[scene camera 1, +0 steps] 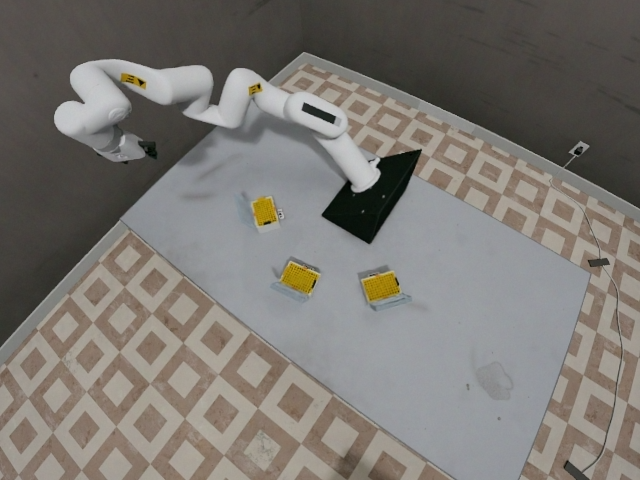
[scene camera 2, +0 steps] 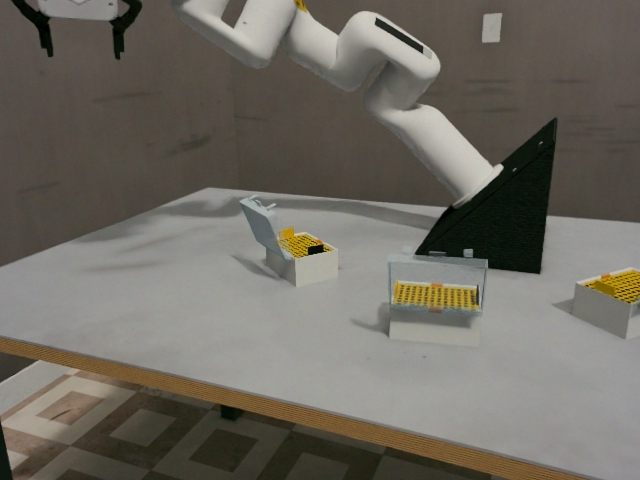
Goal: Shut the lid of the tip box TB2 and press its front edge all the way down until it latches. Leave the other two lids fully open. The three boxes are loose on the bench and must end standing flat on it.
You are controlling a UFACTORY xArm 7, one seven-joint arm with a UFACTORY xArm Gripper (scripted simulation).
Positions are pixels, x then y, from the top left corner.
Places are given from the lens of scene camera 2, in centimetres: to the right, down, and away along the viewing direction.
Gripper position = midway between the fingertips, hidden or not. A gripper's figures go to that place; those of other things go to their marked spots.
gripper [scene camera 2: 84, 54]: -36, -28, 86
box [scene camera 2: 306, 270]: -2, 5, 96
